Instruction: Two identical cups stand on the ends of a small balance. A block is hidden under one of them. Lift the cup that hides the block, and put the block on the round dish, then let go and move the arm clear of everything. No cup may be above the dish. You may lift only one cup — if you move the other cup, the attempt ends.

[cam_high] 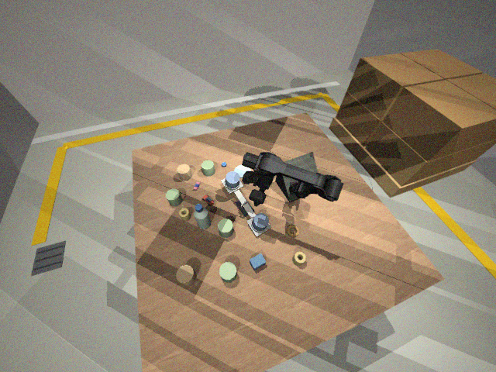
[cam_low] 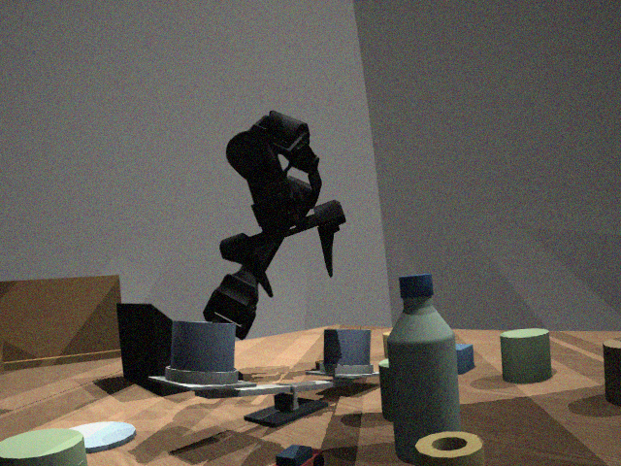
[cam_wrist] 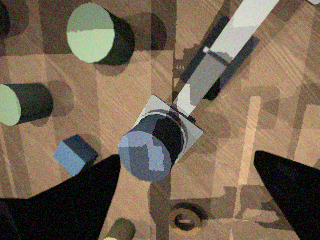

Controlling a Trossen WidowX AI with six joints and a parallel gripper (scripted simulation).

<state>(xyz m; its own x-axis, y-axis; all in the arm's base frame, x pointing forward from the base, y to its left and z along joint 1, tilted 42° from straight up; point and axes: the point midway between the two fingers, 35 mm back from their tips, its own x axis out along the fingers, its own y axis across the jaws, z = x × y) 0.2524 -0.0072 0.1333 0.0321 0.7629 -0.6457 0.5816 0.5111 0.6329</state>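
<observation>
Right now my gripper tip is 8 cm to the right of the blue-grey cup and 10 cm above it. Round my gripper tip: bottle: 27 cm ahead, 2 cm to the right, 5 cm below; balance: 5 cm ahead, 6 cm to the right, 14 cm below; balance beam: 5 cm ahead, 6 cm to the right, 12 cm below.
</observation>
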